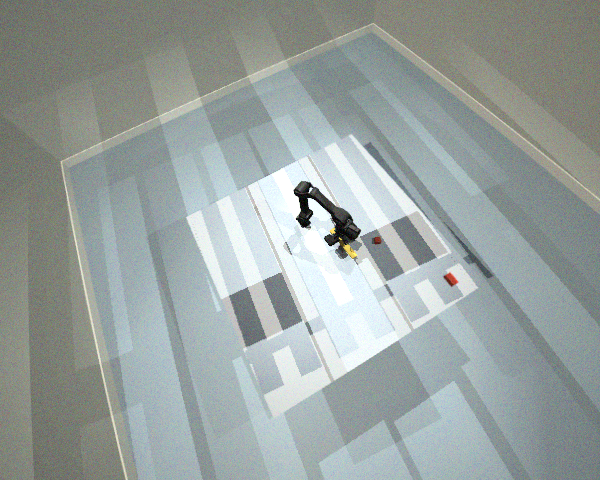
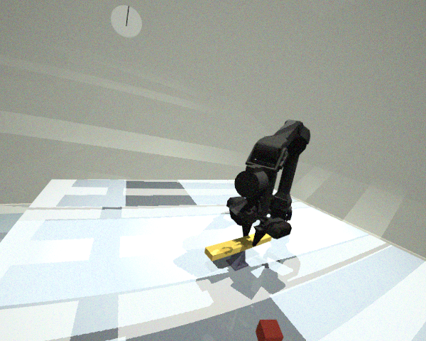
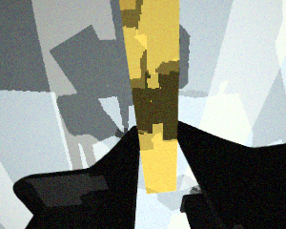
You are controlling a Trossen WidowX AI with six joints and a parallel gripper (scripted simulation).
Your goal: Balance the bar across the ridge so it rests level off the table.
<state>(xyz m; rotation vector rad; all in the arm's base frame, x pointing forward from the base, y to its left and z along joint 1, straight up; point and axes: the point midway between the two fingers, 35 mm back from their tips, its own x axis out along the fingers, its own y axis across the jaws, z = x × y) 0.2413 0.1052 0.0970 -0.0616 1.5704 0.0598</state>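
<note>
Right now the yellow bar is 30 mm ahead of my gripper tip. Also, from my gripper tip: red cube (100 mm ahead, 200 mm to the left, 50 mm below).
</note>
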